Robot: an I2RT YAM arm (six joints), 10 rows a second.
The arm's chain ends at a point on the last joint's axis. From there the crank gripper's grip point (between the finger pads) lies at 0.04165 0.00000 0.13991 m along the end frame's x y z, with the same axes.
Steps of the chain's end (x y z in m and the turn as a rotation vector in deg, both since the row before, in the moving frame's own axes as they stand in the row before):
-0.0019 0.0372 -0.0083 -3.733 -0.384 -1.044
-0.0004 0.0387 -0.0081 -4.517 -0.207 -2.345
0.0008 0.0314 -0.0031 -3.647 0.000 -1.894
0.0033 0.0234 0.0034 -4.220 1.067 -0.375
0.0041 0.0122 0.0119 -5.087 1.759 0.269
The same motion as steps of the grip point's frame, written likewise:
-0.0028 0.0456 -0.0083 -3.733 -0.384 -1.044
-0.0007 0.0480 -0.0083 -4.517 -0.207 -2.345
0.0009 0.0389 -0.0033 -3.647 0.000 -1.894
0.0059 0.0334 0.0022 -4.220 1.067 -0.375
0.0083 0.0248 0.0100 -5.087 1.759 0.269

